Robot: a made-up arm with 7 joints.
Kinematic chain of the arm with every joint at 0, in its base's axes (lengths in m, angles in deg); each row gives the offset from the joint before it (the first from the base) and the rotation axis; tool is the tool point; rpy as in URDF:
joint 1: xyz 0 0 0.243 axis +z
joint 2: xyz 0 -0.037 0.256 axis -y
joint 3: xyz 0 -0.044 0.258 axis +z
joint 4: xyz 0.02 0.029 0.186 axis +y
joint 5: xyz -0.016 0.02 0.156 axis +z
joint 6: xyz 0 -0.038 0.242 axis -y
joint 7: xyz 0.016 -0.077 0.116 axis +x
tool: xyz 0 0 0 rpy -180 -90 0
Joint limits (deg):
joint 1: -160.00..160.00
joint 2: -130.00..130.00
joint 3: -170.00..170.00
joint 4: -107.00..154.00
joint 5: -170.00..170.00
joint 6: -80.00..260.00
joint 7: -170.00..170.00
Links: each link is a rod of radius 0.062 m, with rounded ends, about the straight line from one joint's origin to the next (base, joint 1, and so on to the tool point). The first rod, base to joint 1, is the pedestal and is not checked.
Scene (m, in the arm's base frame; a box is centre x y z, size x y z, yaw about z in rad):
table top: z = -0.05
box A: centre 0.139 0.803 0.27 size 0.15 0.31 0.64 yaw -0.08
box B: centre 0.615 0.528 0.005 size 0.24 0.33 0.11 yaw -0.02
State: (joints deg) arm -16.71 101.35 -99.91 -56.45 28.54 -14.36 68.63
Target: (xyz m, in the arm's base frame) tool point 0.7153 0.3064 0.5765
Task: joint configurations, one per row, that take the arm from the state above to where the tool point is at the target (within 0.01 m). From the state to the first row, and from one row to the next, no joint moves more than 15 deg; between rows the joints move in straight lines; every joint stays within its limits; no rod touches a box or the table.
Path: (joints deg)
1: -30.10 96.33 -102.14 -55.32 29.46 -14.24 68.63
2: -43.50 91.31 -104.36 -54.20 30.38 -14.13 68.63
3: -56.89 86.30 -106.59 -53.07 31.30 -14.01 68.63
4: -70.28 81.28 -108.81 -51.94 32.22 -13.89 68.63
5: -83.68 76.26 -111.04 -50.81 33.14 -13.77 68.63
6: -95.38 79.07 -108.62 -54.97 31.85 -12.14 68.63
7: -107.08 81.87 -106.21 -59.12 30.56 -10.51 68.63
8: -118.78 84.67 -103.79 -63.27 29.27 -8.88 68.63
9: -130.49 87.47 -101.37 -67.42 27.99 -7.25 68.63

